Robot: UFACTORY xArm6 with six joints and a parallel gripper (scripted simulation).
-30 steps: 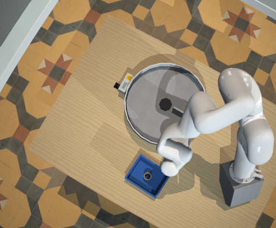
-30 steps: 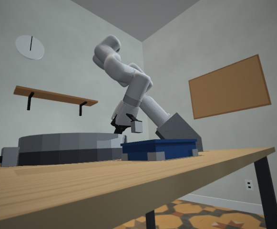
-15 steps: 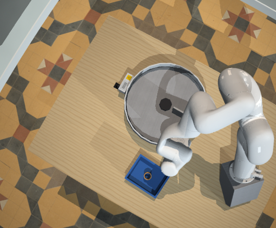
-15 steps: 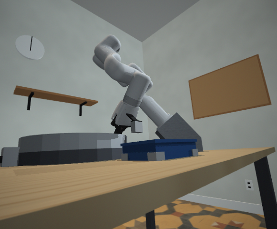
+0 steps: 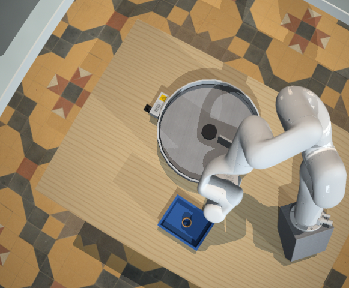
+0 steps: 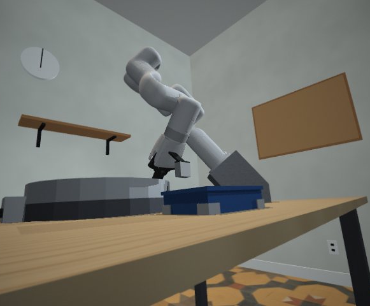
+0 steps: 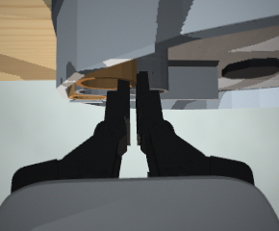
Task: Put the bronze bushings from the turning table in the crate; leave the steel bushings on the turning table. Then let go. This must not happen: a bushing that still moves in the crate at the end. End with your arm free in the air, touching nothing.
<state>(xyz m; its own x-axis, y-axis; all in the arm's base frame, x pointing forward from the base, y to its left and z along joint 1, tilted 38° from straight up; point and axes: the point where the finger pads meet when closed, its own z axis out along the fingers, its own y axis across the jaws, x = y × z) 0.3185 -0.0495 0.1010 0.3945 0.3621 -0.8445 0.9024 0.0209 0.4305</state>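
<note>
Right now my hand is 250 mm to the right of the blue crate, 100 mm short of it and 80 mm above it. Also, from my hand: turning table: 140 mm ahead, 130 mm to the right, 60 mm below.
</note>
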